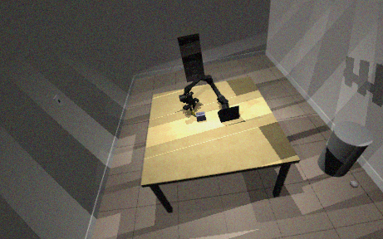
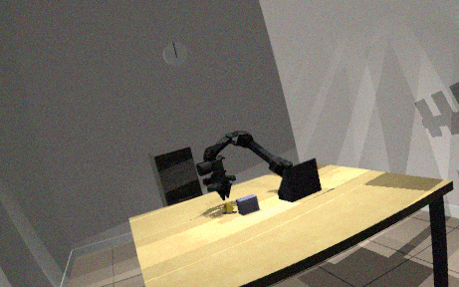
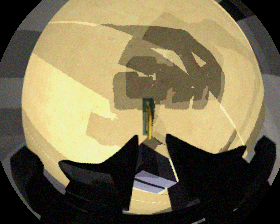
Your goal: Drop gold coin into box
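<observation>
Right now the gold coin is 5 cm below my gripper tip.
</observation>
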